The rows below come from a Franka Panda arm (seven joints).
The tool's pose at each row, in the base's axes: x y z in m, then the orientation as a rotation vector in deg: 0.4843 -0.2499 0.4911 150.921 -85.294 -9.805; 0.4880 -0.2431 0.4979 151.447 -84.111 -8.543; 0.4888 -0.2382 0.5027 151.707 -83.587 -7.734; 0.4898 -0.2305 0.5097 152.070 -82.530 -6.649; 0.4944 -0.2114 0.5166 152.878 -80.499 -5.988; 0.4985 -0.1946 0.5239 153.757 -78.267 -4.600; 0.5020 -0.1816 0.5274 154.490 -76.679 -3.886; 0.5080 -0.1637 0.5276 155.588 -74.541 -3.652
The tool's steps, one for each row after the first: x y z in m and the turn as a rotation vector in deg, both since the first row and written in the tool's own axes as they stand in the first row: -0.0042 -0.0056 -0.0076 0.228 0.873 -0.791; -0.0082 -0.0080 -0.0126 0.426 1.396 -1.142; -0.0146 -0.0118 -0.0200 0.557 2.183 -1.815; -0.0289 -0.0244 -0.0283 0.502 2.797 -3.208; -0.0416 -0.0354 -0.0368 0.662 3.852 -4.716; -0.0511 -0.0445 -0.0413 0.800 4.386 -5.841; -0.0634 -0.0587 -0.0432 0.873 4.620 -7.423
